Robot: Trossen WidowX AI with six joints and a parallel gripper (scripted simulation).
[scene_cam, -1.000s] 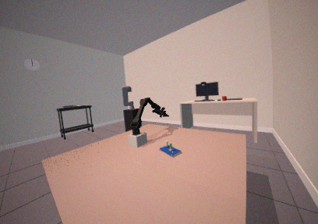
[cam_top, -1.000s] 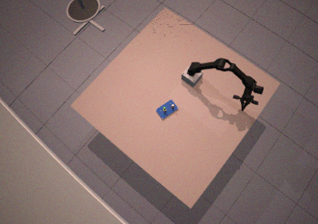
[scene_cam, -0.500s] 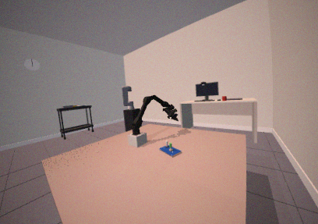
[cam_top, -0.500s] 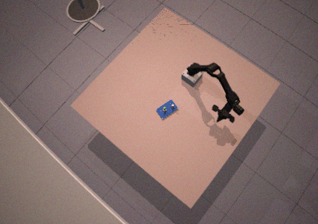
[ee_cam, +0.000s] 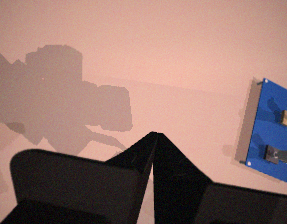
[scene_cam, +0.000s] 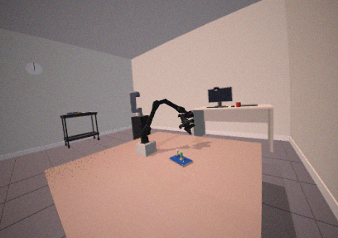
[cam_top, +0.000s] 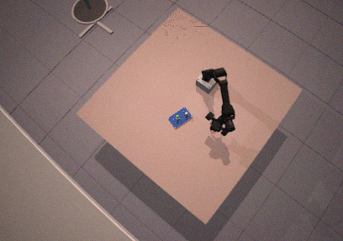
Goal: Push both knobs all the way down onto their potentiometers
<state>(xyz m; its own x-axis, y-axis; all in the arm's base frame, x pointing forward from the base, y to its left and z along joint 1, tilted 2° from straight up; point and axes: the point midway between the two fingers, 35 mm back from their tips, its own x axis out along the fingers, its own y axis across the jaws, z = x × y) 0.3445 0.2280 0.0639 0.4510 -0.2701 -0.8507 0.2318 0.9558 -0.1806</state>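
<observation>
My gripper tip is now 22 cm to the left of the pale grey knob, 8 cm above it and 4 cm past it. The rest, counted from my gripper tip: green knob (26 cm to the right, 7 cm below, 2 cm ahead).
</observation>
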